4 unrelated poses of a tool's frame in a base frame.
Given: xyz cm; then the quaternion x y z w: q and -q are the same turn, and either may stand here.
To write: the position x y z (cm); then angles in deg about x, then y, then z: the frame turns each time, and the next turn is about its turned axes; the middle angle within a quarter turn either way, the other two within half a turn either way. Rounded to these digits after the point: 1 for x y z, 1 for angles.
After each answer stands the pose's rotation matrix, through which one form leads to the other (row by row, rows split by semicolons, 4 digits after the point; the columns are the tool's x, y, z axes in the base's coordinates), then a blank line. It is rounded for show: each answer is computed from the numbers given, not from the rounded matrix.
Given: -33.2, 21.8, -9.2, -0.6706, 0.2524, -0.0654, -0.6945
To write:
-33.2, 21.8, -9.2, 91.6, -15.2, 26.4
0.8640 -0.4294 -0.2629; -0.2477 0.0921 -0.9645; 0.4383 0.8984 -0.0268

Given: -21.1, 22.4, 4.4, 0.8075, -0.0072, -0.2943, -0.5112
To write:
-21.1, 22.4, 4.4, -110.1, -27.9, 20.7
0.8267 -0.3125 -0.4679; 0.2893 -0.4773 0.8298; -0.4826 -0.8213 -0.3042

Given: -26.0, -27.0, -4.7, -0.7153, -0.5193, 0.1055, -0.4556
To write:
-26.0, -27.0, -4.7, 126.5, 18.8, -62.4
0.4384 0.8390 0.3222; 0.6468 -0.0455 -0.7613; -0.6241 0.5422 -0.5626

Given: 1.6, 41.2, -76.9, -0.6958, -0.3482, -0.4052, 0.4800
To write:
1.6, 41.2, -76.9, -102.5, 13.3, -63.8
0.4291 0.8736 0.2296; 0.0956 -0.2967 0.9502; 0.8982 -0.3858 -0.2108

